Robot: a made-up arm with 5 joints. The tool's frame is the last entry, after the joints.
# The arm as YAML. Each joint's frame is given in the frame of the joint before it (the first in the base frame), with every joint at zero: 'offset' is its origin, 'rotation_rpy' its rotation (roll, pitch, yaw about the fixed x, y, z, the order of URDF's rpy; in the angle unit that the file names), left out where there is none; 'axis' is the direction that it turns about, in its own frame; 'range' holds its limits. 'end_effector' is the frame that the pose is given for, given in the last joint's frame.
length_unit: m
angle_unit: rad
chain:
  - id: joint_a
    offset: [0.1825, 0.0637, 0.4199]
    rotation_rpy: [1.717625, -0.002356, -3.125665]
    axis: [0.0, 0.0, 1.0]
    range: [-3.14, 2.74]
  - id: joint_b
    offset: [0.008, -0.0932, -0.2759]
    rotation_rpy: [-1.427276, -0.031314, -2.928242]
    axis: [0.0, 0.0, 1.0]
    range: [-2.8, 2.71]
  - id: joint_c
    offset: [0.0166, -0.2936, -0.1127]
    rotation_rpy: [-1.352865, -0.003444, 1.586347]
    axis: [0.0, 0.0, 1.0]
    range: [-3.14, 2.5]
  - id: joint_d
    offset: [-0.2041, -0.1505, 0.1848]
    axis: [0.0, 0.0, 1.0]
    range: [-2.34, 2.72]
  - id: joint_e
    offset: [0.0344, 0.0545, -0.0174]
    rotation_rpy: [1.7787, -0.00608, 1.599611]
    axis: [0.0, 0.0, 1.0]
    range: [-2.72, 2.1]
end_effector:
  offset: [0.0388, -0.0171, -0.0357]
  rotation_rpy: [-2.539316, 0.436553, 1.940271]
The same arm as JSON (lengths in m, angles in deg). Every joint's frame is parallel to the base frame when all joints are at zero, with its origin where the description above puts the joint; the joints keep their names.
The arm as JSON. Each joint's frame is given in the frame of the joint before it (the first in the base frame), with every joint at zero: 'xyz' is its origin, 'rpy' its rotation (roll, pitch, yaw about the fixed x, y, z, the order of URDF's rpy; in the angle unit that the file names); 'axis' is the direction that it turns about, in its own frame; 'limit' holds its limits. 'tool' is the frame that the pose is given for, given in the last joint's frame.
{"units": {"length": "m", "angle": "deg"}, "joints": [
  {"name": "joint_a", "type": "revolute", "origin": {"xyz": [0.1825, 0.0637, 0.4199], "rpy": [0.0, 0.0, 0.0]}, "axis": [-0.0161, 0.989109, -0.146301], "limit": {"lower": -179.91, "upper": 156.99}},
  {"name": "joint_b", "type": "revolute", "origin": {"xyz": [-0.0036, -0.2867, -0.0518], "rpy": [0.0, 0.0, 0.0]}, "axis": [-0.216209, -0.0034, -0.976341], "limit": {"lower": -160.43, "upper": 155.27}},
  {"name": "joint_c", "type": "revolute", "origin": {"xyz": [0.0359, 0.2942, 0.1065], "rpy": [0.0, 0.0, 0.0]}, "axis": [-1.0, 0.0, 0.0], "limit": {"lower": -179.91, "upper": 143.24}},
  {"name": "joint_d", "type": "revolute", "origin": {"xyz": [-0.1848, 0.2041, -0.1505], "rpy": [0.0, 0.0, 0.0]}, "axis": [-1.0, 0.0, 0.0], "limit": {"lower": -134.07, "upper": 155.84}},
  {"name": "joint_e", "type": "revolute", "origin": {"xyz": [0.0174, -0.0344, 0.0545], "rpy": [0.0, 0.0, 0.0]}, "axis": [0.206405, -0.978025, 0.029401], "limit": {"lower": -155.84, "upper": 120.32}}
], "tool": {"origin": {"xyz": [0.0091, 0.0396, 0.0377], "rpy": [116.81, 19.85, 165.87]}}}

